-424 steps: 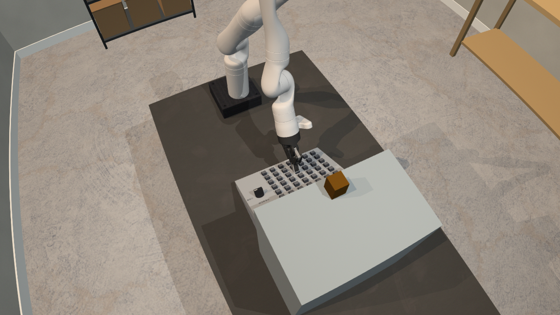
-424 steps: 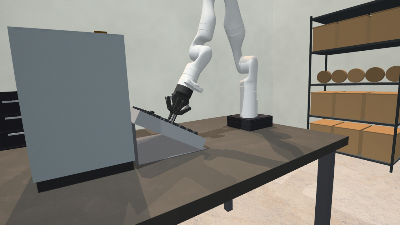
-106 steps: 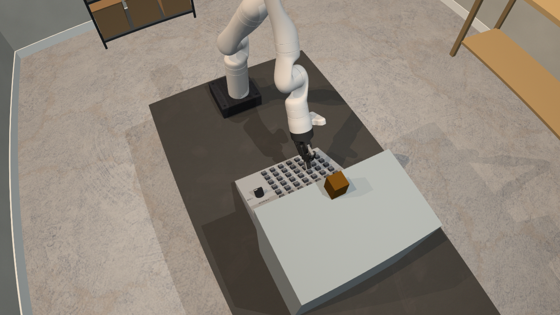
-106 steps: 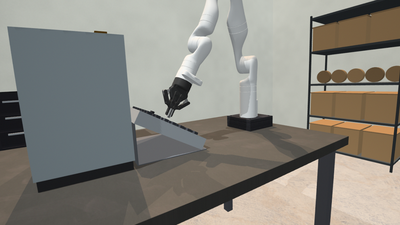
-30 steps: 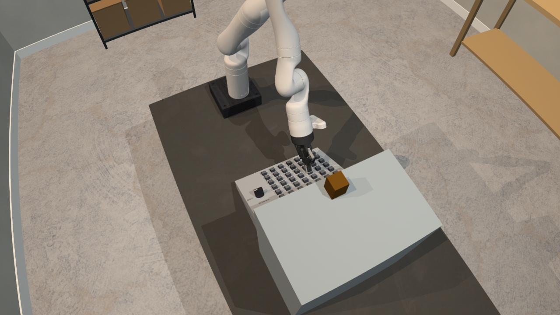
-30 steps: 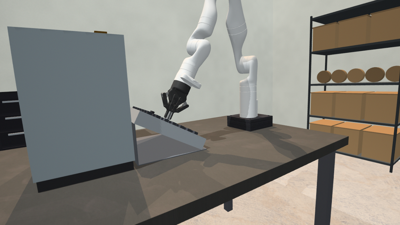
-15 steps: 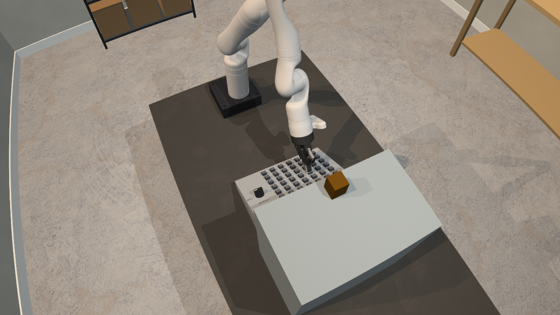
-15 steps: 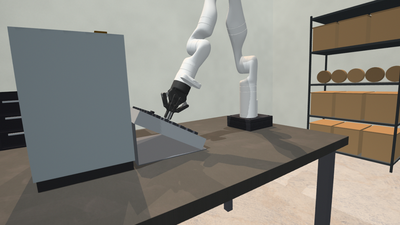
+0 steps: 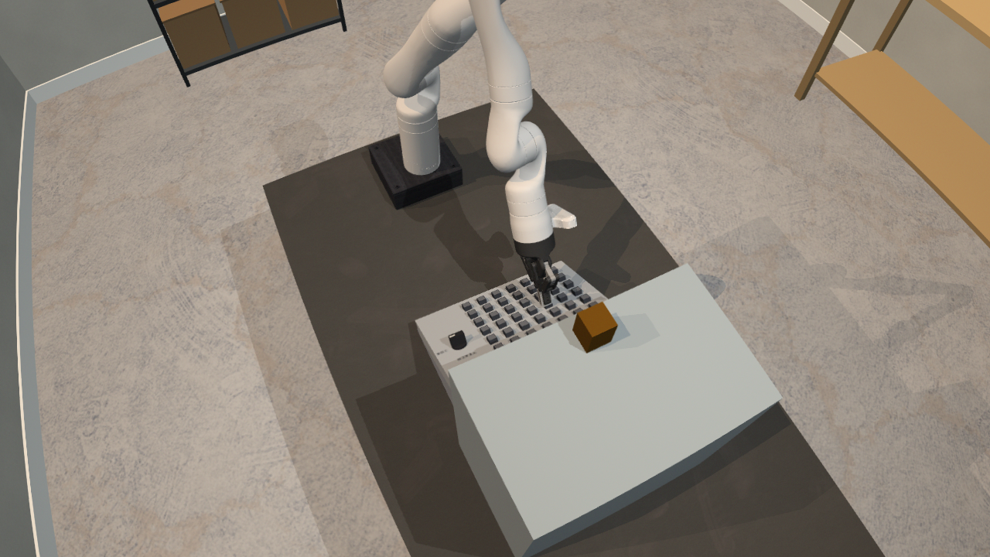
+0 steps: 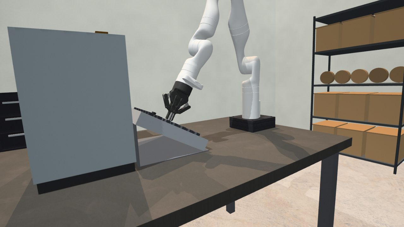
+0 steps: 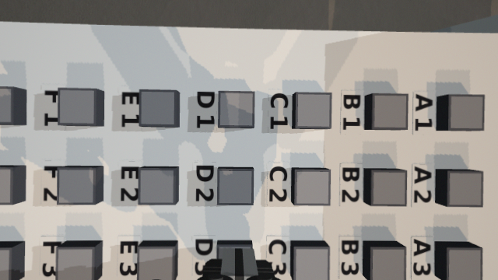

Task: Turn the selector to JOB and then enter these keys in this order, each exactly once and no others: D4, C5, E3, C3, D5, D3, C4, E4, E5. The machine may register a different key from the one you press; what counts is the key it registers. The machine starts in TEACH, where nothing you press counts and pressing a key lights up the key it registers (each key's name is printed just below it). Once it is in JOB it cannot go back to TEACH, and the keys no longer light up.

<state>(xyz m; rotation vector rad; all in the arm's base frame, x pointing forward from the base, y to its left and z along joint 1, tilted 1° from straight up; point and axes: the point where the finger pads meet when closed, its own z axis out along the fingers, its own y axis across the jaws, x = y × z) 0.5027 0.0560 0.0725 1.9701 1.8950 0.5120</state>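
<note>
The key E2 lies 2 cm behind my hand, 4 cm to the left of it and 4 cm below it. The rest, counted from my hand: key E1 (2 cm behind, 7 cm to the left, 4 cm below); then key D1 (1 cm ahead, 7 cm to the left, 2 cm below); then sloped keypad panel (3 cm ahead, 8 cm to the right, 6 cm below).
</note>
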